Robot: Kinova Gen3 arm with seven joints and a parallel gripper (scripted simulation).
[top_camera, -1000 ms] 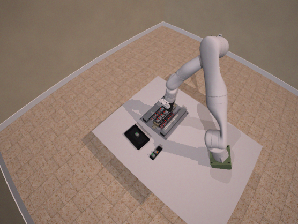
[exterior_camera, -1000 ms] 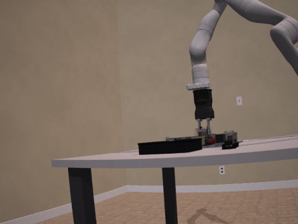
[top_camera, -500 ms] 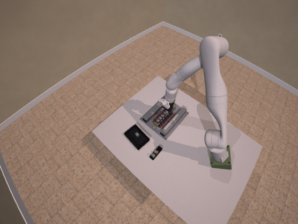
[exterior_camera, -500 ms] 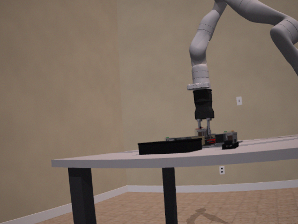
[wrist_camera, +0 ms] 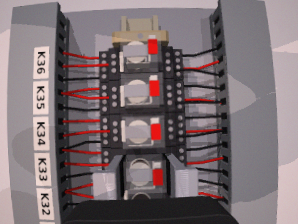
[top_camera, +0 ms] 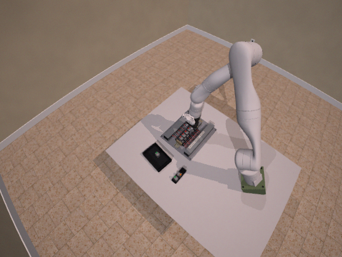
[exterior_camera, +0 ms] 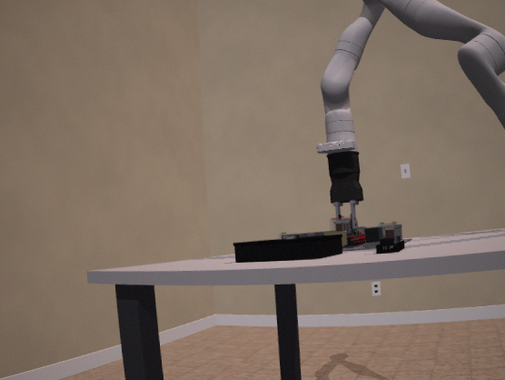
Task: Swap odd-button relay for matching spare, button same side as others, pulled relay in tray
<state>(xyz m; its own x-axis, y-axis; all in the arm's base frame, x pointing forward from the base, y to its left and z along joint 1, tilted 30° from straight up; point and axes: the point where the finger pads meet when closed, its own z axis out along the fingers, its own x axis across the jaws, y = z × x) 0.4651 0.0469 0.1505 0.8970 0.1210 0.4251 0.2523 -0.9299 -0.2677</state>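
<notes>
My hand is 10 mm to the left of the relay panel and 60 mm above it. Round my hand: spare holder 210 mm behind, 220 mm to the left, 50 mm below; then red wiring 50 mm behind, 40 mm below; then black tray 40 mm behind, 280 mm to the left, 40 mm below.
</notes>
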